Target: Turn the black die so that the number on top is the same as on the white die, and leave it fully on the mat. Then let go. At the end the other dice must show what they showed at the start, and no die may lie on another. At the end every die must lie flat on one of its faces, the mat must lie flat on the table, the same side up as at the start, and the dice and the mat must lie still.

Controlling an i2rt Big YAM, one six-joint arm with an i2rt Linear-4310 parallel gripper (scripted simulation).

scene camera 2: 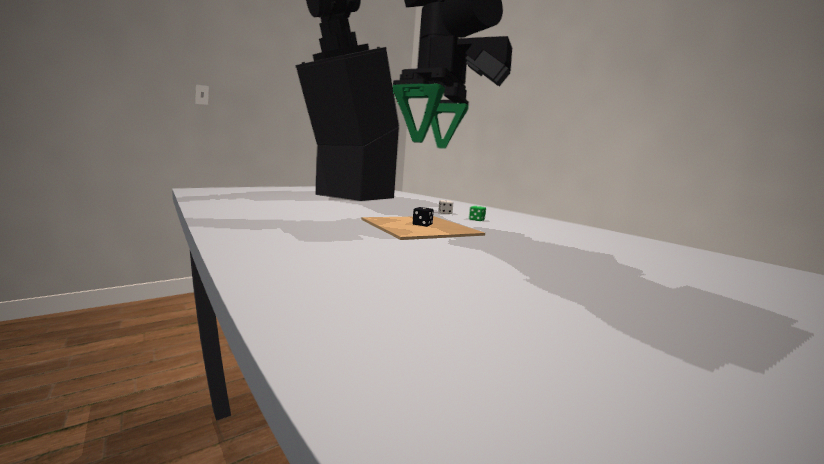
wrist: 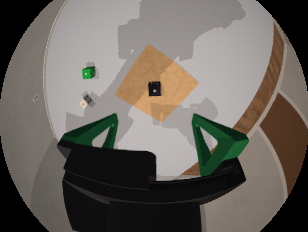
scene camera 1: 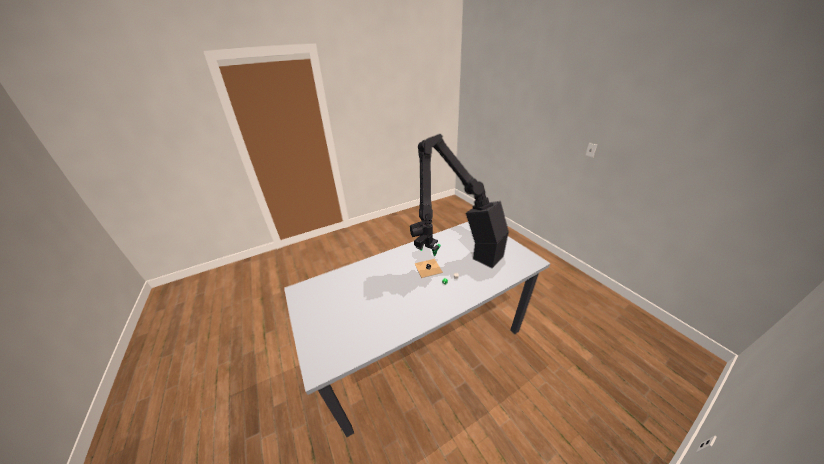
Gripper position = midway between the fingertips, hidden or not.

In view: the gripper (scene camera 2: 430, 145) and a tan mat (scene camera 2: 402, 228).
The tan mat is seen too in the wrist view (wrist: 152, 65). The gripper is seen too in the wrist view (wrist: 154, 117).
